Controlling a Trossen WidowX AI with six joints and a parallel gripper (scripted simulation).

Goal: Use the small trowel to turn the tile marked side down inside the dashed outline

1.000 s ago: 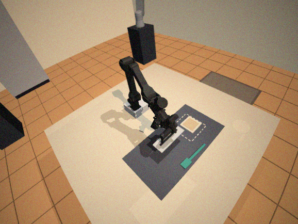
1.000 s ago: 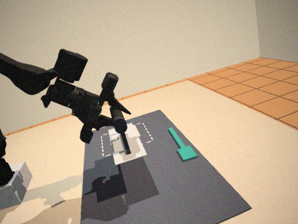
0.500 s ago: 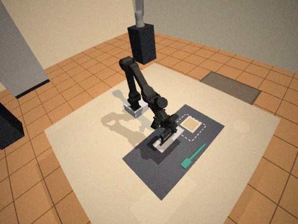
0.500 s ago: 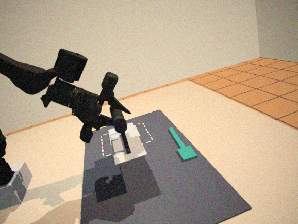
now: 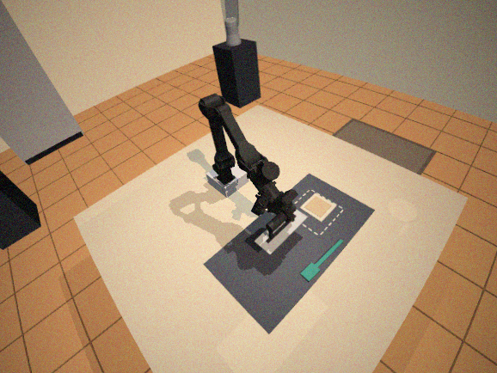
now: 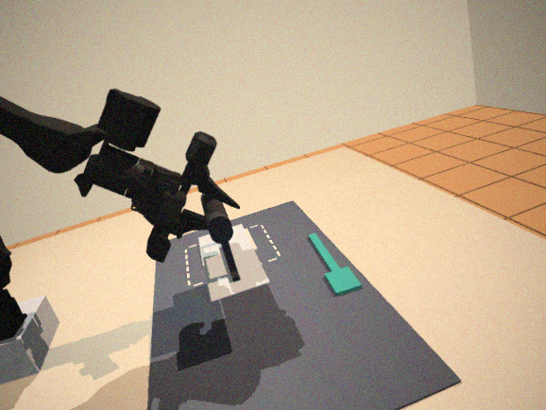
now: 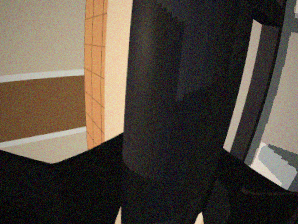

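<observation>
Now: gripper tip 130 mm short of the teal trowel, 10 mm to the right of it and 140 mm above it. Also, from my gripper tip: white tile (30 mm behind, 210 mm to the left, 140 mm below); dark-handled float (30 mm behind, 10 mm below); grey mat (10 mm behind, 30 mm to the left, 160 mm below).
</observation>
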